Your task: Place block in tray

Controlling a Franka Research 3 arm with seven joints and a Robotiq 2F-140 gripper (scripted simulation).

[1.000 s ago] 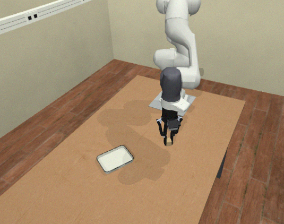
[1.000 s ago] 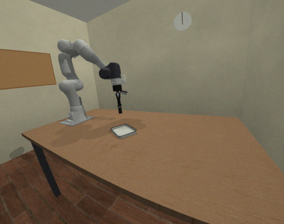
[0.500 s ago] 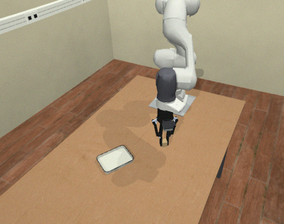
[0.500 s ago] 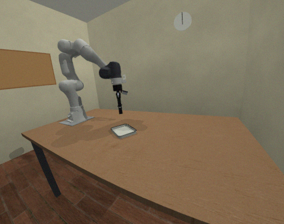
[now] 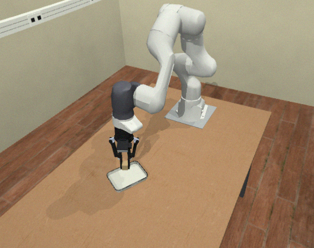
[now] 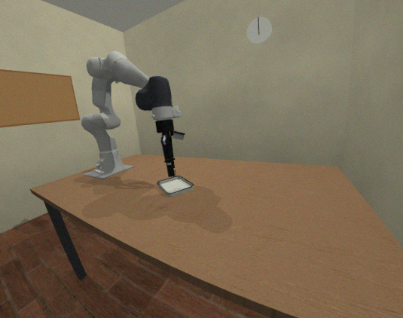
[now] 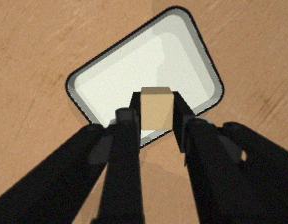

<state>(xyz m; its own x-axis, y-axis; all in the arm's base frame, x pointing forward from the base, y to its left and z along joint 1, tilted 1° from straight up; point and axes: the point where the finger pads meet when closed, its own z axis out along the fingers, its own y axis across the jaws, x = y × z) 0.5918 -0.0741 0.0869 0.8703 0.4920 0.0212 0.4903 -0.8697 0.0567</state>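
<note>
Right now my hand is 8 cm above the white tray and 1 cm to the right of it. Also, from my hand: tan wooden block 2 cm below.
</note>
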